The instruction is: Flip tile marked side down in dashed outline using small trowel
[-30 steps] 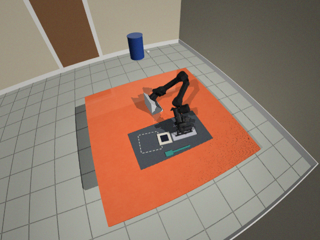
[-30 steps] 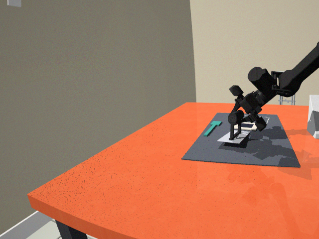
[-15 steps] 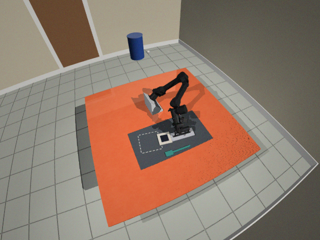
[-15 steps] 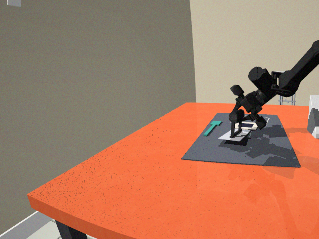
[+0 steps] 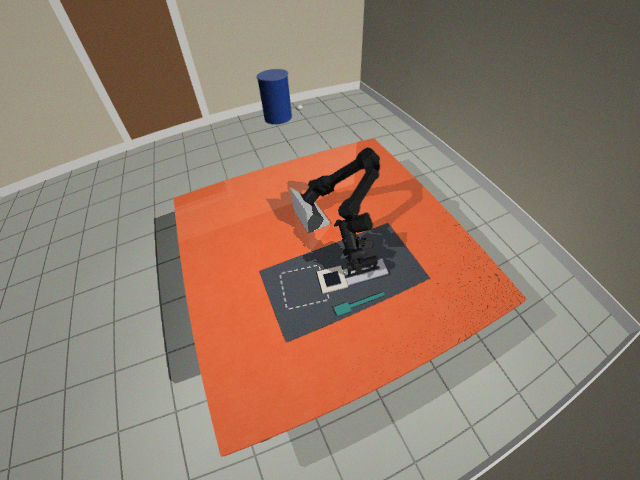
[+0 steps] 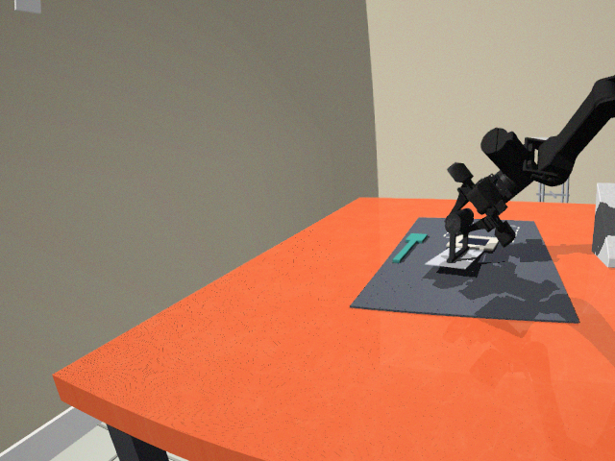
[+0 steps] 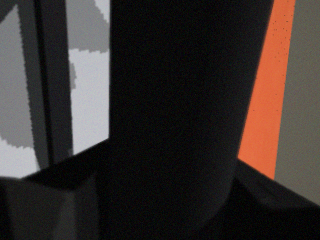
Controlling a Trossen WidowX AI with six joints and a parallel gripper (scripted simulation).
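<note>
My gripper tip is 40 mm past the dark grey mat, 40 mm to the left of it and 80 mm above it. Also, from my gripper tip: trowel: 30 mm behind, 10 mm below; tile: 40 mm behind, 100 mm to the right, 50 mm below; teal flat tool: 100 mm ahead, 60 mm to the right, 50 mm below.
</note>
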